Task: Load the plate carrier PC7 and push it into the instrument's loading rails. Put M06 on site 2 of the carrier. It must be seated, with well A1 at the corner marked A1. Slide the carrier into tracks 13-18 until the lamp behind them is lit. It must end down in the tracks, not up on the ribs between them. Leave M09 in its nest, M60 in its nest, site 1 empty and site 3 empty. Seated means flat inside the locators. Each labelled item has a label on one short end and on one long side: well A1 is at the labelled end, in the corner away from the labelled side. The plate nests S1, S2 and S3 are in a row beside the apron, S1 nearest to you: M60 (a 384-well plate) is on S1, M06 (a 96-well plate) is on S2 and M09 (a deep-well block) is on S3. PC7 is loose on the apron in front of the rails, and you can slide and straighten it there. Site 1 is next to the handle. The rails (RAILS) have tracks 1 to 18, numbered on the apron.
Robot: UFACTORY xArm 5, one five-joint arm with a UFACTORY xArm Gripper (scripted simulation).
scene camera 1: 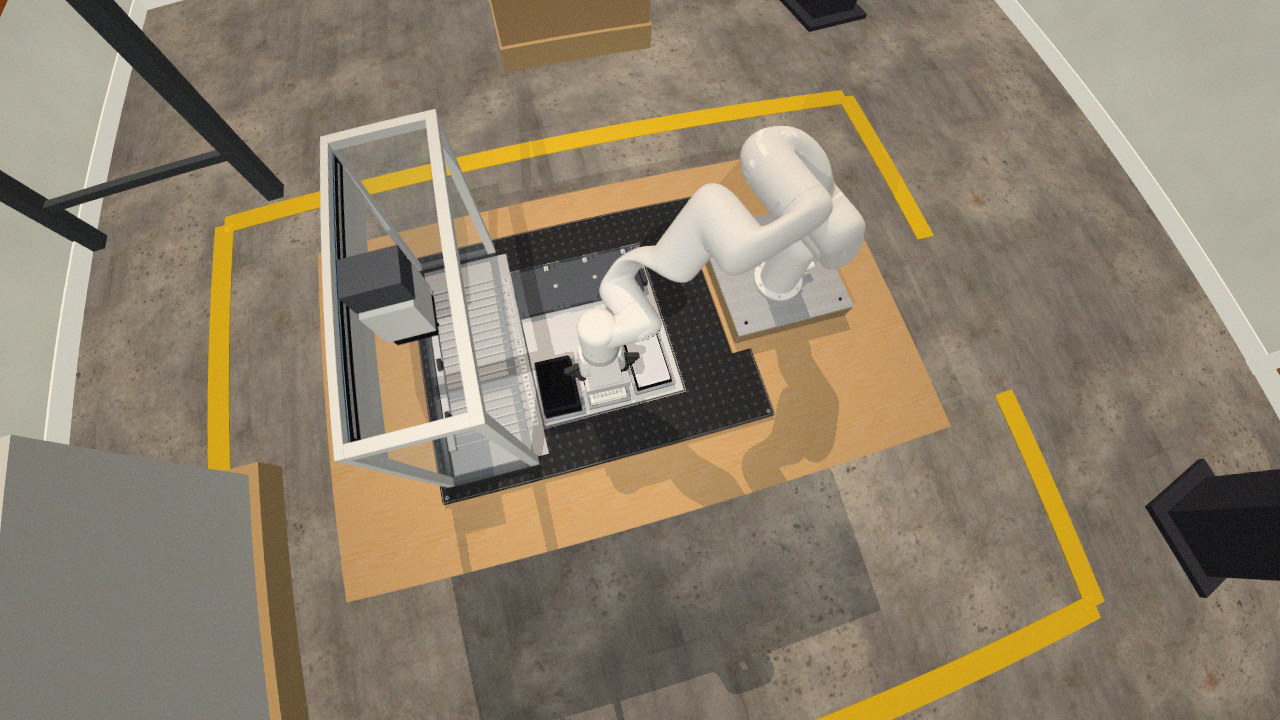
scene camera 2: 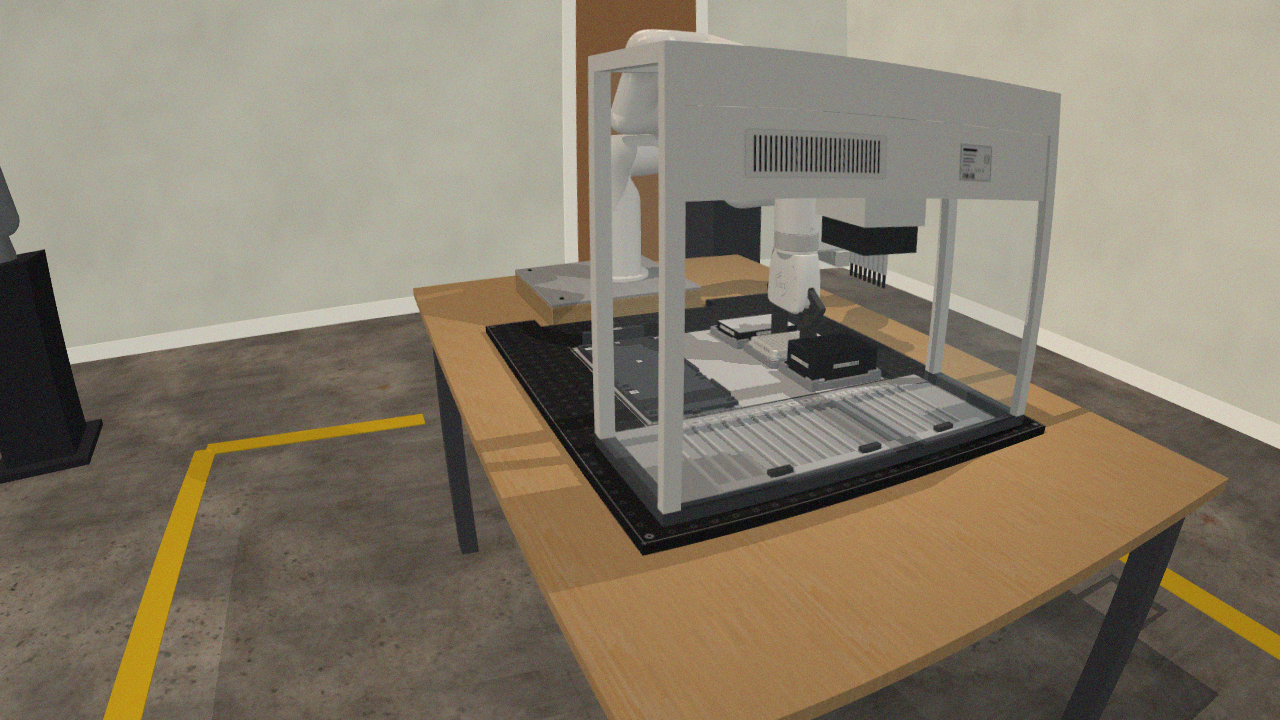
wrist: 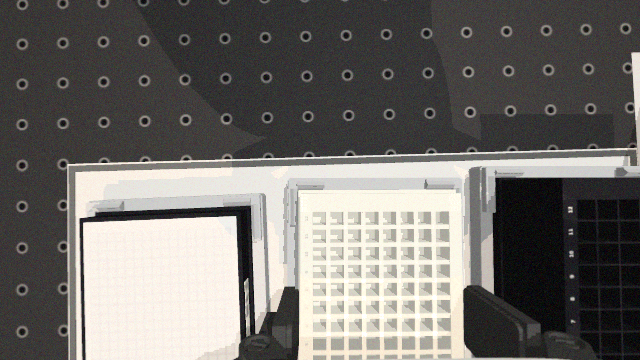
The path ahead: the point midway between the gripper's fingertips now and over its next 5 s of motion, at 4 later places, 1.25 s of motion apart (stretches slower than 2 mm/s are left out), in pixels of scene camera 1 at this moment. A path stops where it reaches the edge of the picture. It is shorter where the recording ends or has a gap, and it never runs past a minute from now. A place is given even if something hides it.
My gripper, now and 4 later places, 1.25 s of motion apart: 603,374; 603,373; 602,370; 602,362; 592,327
